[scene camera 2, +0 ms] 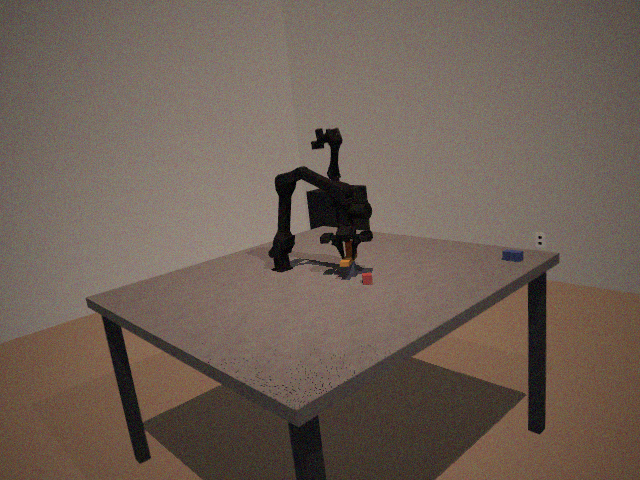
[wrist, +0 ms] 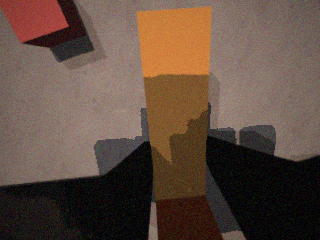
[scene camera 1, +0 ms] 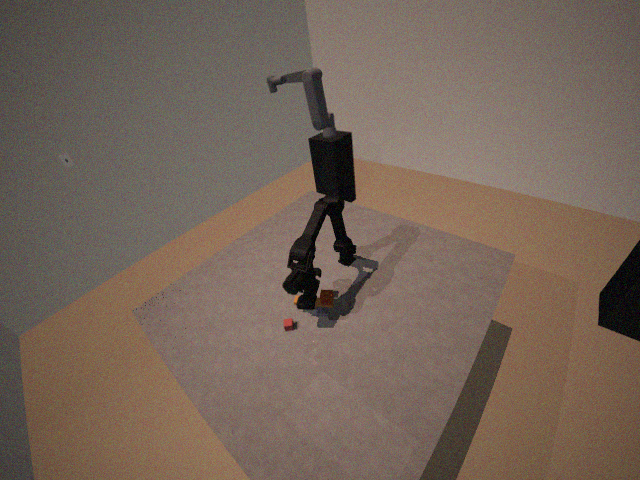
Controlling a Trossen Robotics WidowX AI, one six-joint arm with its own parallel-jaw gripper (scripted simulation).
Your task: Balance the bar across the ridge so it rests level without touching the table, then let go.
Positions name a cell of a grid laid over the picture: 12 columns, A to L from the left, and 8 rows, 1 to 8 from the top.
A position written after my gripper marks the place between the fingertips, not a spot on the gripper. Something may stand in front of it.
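My gripper (scene camera 2: G5) in sight. Wrist view: orange bar (wrist: G2), gripper (wrist: G5).
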